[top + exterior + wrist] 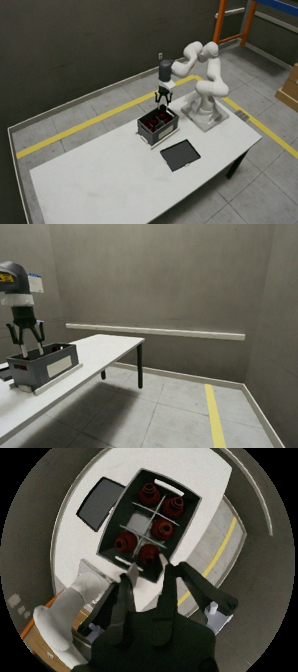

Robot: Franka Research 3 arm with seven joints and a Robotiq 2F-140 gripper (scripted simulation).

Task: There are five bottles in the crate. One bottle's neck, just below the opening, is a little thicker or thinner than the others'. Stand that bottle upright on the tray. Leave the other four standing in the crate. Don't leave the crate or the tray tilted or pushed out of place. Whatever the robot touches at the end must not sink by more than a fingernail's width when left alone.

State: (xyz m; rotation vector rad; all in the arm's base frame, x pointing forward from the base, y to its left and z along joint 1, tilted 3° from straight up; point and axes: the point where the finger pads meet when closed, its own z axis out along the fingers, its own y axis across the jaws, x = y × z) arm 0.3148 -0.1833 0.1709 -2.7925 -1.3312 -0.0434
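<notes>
My hand is 80 mm short of the dark grey crate, 50 mm to the right of it and 130 mm above it. From my hand the other things lie so: flat black tray 80 mm ahead, 340 mm to the left, 200 mm below.
</notes>
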